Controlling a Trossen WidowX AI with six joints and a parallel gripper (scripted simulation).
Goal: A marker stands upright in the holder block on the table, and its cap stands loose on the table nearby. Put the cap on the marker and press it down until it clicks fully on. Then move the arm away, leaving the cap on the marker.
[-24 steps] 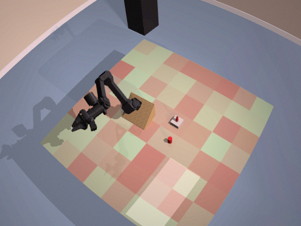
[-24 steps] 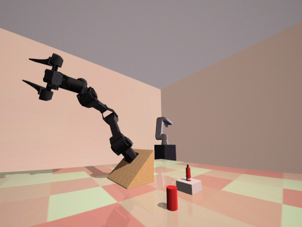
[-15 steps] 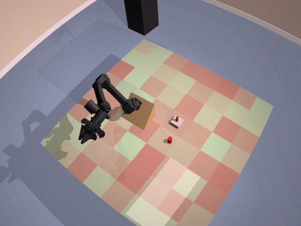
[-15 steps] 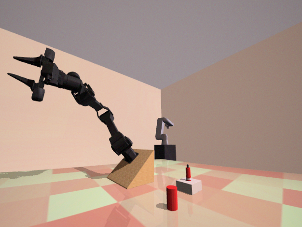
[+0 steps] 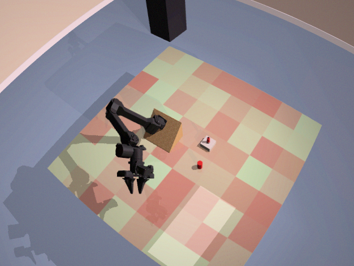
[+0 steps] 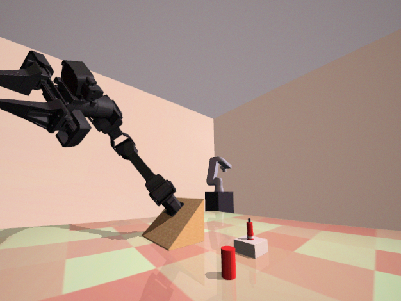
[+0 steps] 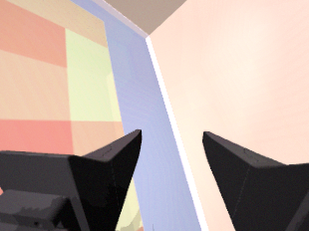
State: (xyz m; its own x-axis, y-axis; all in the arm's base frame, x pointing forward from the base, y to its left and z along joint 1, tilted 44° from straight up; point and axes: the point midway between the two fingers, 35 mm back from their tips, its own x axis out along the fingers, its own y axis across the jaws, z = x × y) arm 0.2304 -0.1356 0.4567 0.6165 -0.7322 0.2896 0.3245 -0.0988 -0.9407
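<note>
My gripper tip is now 39 cm to the right of the red marker cap, 27 cm above it and 5 cm short of it. From my gripper tip the other things lie so: white holder block: 54 cm to the left, 28 cm below.
</note>
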